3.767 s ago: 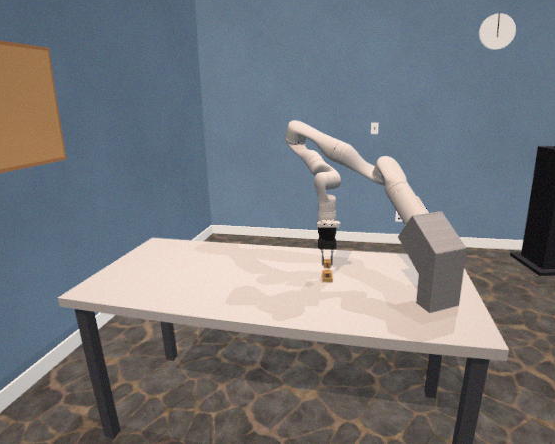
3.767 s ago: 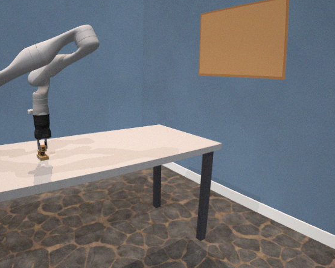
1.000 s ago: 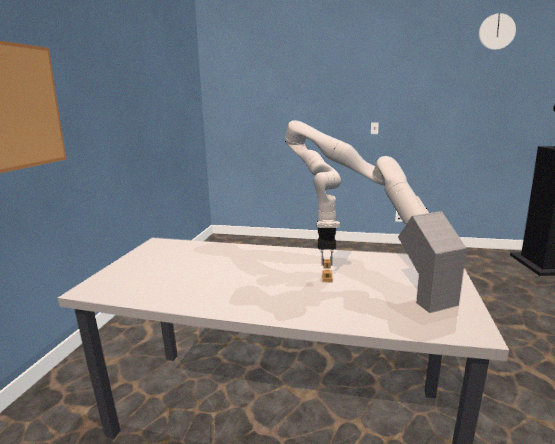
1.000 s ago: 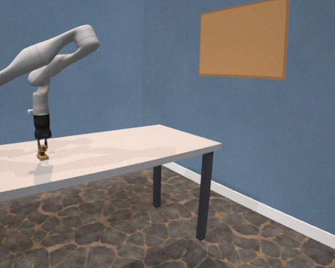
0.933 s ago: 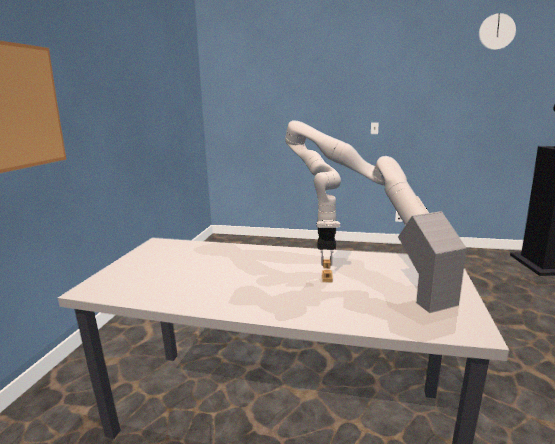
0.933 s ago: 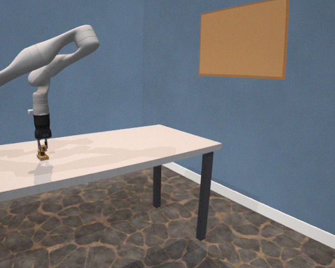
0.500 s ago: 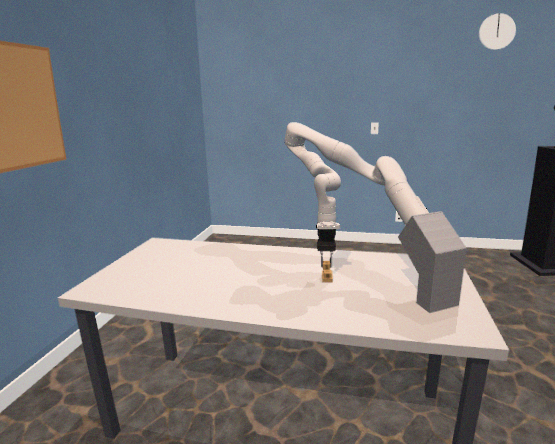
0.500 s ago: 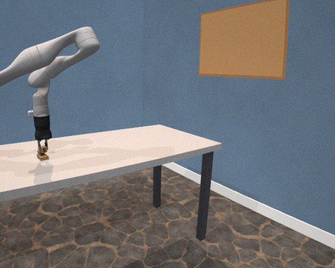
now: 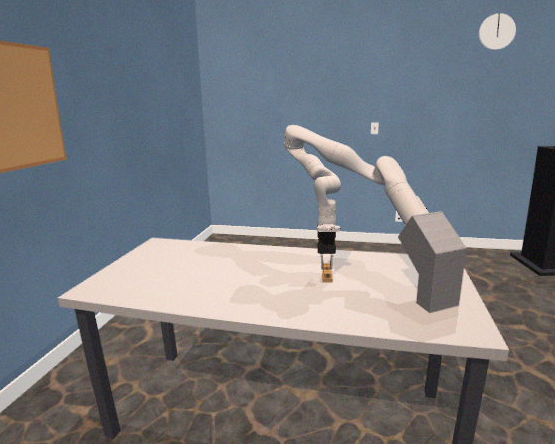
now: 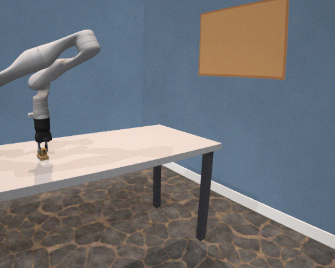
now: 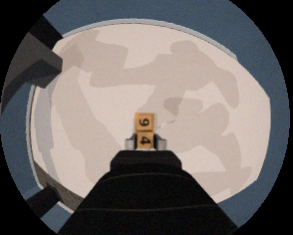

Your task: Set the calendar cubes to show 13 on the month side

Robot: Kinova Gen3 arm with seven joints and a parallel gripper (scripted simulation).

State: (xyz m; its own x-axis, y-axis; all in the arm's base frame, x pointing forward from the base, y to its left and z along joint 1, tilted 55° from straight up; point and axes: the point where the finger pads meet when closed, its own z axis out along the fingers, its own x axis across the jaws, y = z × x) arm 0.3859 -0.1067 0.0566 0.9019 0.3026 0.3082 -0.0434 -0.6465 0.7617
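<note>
Now: hand 4 cm above the wooden tray and 1 cm to the right of it.
</note>
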